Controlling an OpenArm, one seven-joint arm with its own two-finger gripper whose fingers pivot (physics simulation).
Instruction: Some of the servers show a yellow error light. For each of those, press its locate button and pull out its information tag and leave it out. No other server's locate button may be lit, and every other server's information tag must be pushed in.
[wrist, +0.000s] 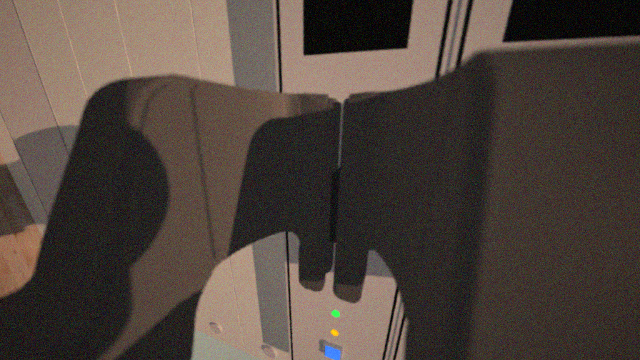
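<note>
My gripper (341, 195) is shut in front of a pale upright server (310, 320). A thin black strip, the server's information tag (334, 210), shows in the narrow gap between the two fingers, with the fingers against both its sides. How far the tag stands out is hidden by the fingers. Below the fingers the same server shows a green light (335, 313), a yellow error light (334, 332) and a bright blue locate button (333, 352) at the bottom edge of the view. I cannot tell whether the button is lit.
A second server (475, 25) stands to the right, mostly hidden by the right finger. Black panels show high on both servers. A pale side wall (155, 40) with seams stands to the left. A pale green surface (220, 347) shows at the lower left.
</note>
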